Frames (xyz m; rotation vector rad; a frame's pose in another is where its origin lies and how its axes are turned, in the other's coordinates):
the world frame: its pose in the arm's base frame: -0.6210 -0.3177 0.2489 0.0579 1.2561 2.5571
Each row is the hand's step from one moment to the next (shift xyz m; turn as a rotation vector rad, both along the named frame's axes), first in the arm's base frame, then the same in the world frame.
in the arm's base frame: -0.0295 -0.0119 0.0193 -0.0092 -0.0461 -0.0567
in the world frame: 0.0232 0.0290 -0.0020 0.0013 -0.0154 -0.0720
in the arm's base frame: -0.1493 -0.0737 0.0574 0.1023 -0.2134 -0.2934
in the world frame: 0.1173 0.1233 -0.0454 -0.1300 -0.1304 -0.3289
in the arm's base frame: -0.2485 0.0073 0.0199 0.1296 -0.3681 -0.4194
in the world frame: 0.2380 0.0712 -0.0225 -0.1873 -0.1460 -0.5213
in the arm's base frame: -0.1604 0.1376 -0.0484 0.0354 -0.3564 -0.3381
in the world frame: 0.1959 -0.0786 0.0497 -0.1014 -0.0666 -0.4774
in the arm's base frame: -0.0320 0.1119 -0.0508 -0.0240 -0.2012 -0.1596
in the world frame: 0.0661 -0.0965 0.0494 -0.0180 -0.0026 -0.2573
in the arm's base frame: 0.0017 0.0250 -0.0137 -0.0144 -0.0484 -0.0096
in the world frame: 0.0065 -0.0255 0.0110 0.0013 0.0239 -0.0455
